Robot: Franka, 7 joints.
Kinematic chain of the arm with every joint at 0, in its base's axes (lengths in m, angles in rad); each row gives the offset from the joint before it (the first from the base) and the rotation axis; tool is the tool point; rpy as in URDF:
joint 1: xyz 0 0 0.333 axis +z
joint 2: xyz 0 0 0 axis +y
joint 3: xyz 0 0 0.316 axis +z
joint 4: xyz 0.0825 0 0 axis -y
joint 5: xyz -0.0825 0 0.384 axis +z
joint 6: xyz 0 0 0 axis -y
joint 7: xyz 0.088 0 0 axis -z
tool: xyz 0 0 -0.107 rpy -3.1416 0 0
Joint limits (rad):
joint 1: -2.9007..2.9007
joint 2: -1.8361..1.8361
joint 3: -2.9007..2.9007
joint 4: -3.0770..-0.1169
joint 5: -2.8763..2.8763
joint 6: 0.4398..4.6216
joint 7: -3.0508..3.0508
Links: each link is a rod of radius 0.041 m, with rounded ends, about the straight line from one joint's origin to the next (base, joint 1, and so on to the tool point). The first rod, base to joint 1, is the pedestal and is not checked.
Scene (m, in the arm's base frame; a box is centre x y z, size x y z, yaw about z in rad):
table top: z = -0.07
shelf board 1: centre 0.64 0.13 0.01 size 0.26 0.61 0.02 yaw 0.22
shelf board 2: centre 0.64 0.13 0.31 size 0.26 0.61 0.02 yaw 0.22
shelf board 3: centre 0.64 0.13 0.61 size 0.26 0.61 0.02 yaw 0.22
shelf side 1: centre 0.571 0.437 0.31 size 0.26 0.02 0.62 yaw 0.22
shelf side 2: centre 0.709 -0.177 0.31 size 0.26 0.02 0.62 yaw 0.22
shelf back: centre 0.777 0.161 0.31 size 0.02 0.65 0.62 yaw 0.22
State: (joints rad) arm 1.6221 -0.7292 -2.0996 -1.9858 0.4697 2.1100 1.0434
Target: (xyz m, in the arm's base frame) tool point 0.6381 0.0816 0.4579
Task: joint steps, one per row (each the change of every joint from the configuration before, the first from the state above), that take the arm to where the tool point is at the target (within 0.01 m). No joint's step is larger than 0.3 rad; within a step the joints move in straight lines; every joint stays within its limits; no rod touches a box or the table.
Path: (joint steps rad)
1: -0.2823 -0.0868 0.1173 -0.1209 0.0620 -0.1286 0.1439
2: -0.2823 -0.0867 0.1173 -0.1209 0.0620 -0.1286 0.1439
3: -0.2823 -0.0868 0.1173 -0.1208 0.0620 -0.1286 0.1439
4: 0.2316 -0.0174 0.1336 0.0219 -0.0527 -0.0430 -0.1439
5: 0.2317 -0.0175 0.1335 0.0219 -0.0527 -0.0429 -0.1439
6: 0.2317 -0.0175 0.1336 0.0219 -0.0527 -0.0430 -0.1439
7: 0.2148 0.1192 -0.1521 0.1684 -0.0008 0.2043 0.0000
8: 0.2148 0.1192 -0.1520 0.1683 -0.0007 0.2044 0.0000
9: 0.2149 0.1192 -0.1521 0.1684 -0.0008 0.2043 0.0000

